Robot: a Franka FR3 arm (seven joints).
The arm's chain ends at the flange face. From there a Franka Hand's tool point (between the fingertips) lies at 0.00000 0.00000 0.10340 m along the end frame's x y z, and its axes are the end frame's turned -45 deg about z.
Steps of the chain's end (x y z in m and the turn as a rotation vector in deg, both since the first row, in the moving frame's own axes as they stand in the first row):
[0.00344 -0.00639 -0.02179 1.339 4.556 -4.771]
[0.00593 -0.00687 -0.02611 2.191 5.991 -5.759]
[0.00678 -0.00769 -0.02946 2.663 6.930 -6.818]
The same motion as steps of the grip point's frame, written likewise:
[0.01463 0.00170 -0.02214 -2.275 4.168 -4.771]
[0.01970 0.00364 -0.02675 -2.687 5.786 -5.759]
[0.02273 0.00405 -0.03033 -3.017 6.783 -6.818]

